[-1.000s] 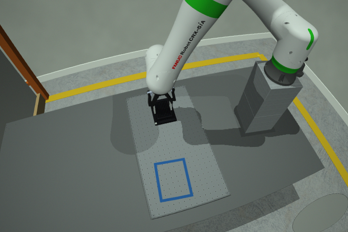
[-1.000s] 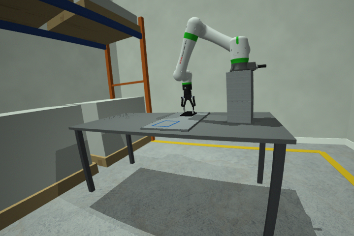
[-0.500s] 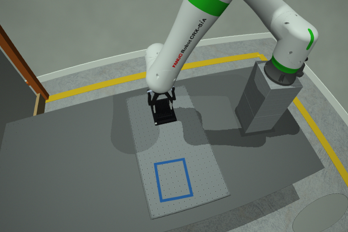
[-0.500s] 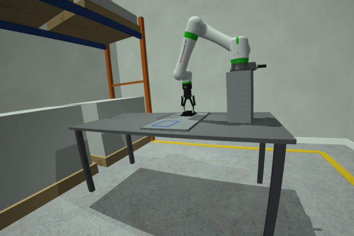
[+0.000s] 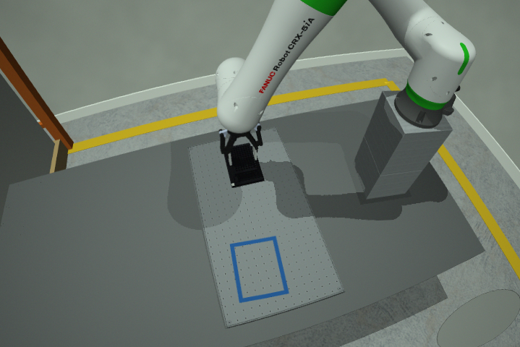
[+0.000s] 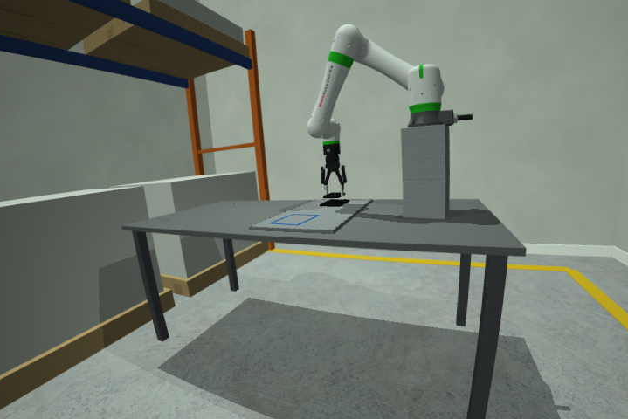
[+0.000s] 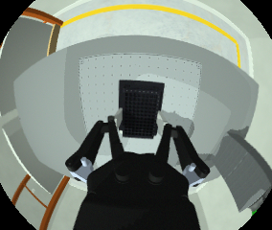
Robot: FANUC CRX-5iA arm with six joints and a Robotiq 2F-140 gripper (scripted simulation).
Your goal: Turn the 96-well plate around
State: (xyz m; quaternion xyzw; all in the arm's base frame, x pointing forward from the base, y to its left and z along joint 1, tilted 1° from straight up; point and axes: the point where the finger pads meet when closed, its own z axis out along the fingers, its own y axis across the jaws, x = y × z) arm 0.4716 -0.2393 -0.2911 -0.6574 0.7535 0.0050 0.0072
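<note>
Now: hand 6 cm above the black plate nest N1. From my hand the other things lie so: black 96-well plate (2 cm below); white A1 mark (7 cm to the left, 6 cm below, 6 cm ahead).
</note>
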